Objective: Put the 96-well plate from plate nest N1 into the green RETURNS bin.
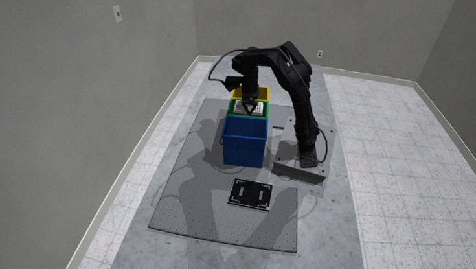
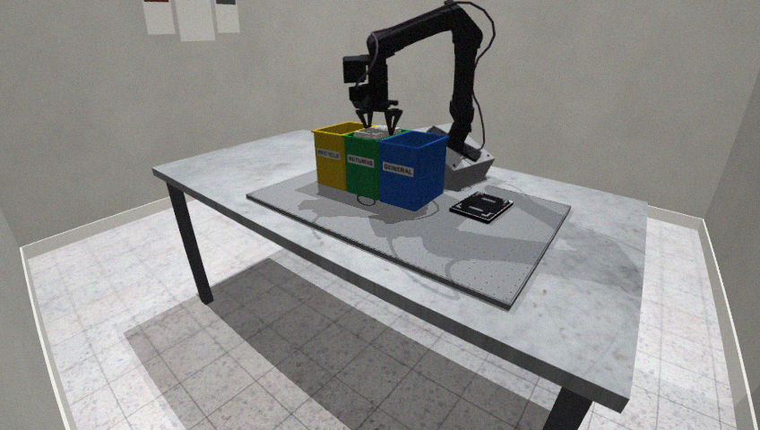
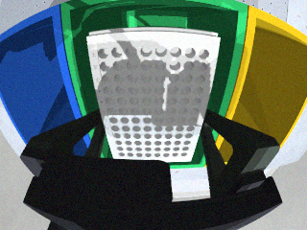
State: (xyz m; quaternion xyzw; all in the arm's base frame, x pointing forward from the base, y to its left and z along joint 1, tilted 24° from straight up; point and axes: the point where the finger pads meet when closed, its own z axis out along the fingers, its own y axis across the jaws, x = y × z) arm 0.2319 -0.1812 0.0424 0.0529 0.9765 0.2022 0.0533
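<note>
Right now the green bin is 90 mm below my hand and 10 mm ahead of it. Round my hand: white 96-well plate (10 mm ahead); yellow bin (130 mm to the right, 90 mm below); blue bin (130 mm to the left, 90 mm below, 20 mm ahead).
</note>
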